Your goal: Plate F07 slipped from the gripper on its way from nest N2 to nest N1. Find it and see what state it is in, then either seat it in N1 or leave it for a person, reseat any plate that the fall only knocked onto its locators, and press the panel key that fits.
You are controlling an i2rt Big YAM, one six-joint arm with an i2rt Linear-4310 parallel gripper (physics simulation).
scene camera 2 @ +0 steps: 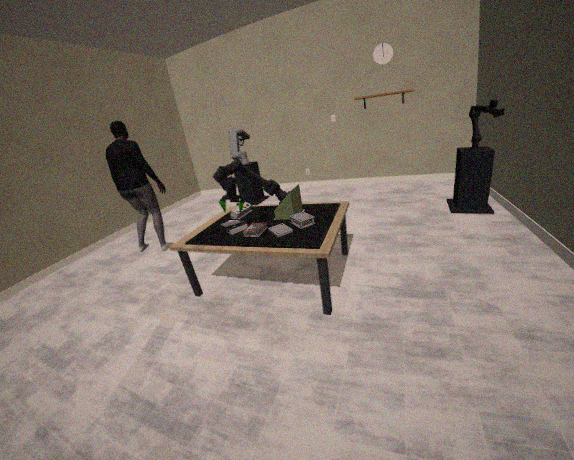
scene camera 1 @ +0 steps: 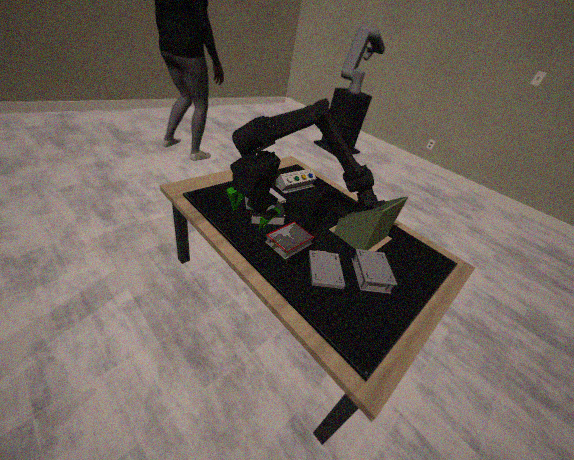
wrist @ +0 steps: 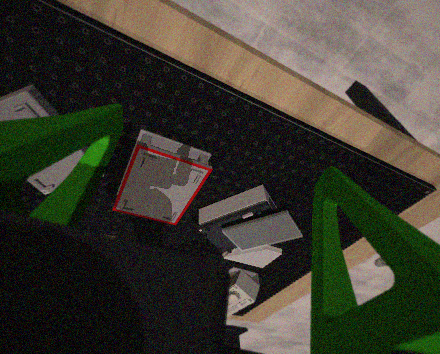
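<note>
Open and holding nothing, the gripper appears in the wrist view as well. A white box with coloured buttons can be seen too, along with a red-rimmed plate.
</note>
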